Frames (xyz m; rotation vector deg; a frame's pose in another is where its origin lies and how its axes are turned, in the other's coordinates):
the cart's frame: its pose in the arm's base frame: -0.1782 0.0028 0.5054 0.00 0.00 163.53
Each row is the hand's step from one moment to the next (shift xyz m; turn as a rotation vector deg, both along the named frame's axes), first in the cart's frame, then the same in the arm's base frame.
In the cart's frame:
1: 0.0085 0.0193 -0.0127 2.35 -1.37 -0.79
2: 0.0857 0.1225 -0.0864 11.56 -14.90 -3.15
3: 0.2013 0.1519 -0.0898 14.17 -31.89 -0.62
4: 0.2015 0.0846 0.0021 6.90 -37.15 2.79
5: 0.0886 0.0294 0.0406 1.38 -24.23 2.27
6: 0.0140 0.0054 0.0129 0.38 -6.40 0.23
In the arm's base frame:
1: -0.0136 -0.0161 -0.0127 -1.87 1.98 -0.79
2: -0.1169 -0.0932 -0.0864 -6.86 17.57 -3.15
3: -0.2361 -0.0886 -0.0898 -4.55 34.60 -0.62
4: -0.2172 -0.0240 0.0021 3.92 37.58 2.79
5: -0.0933 -0.0031 0.0406 5.55 23.63 2.27
6: -0.0150 -0.0012 0.0129 1.45 6.25 0.23

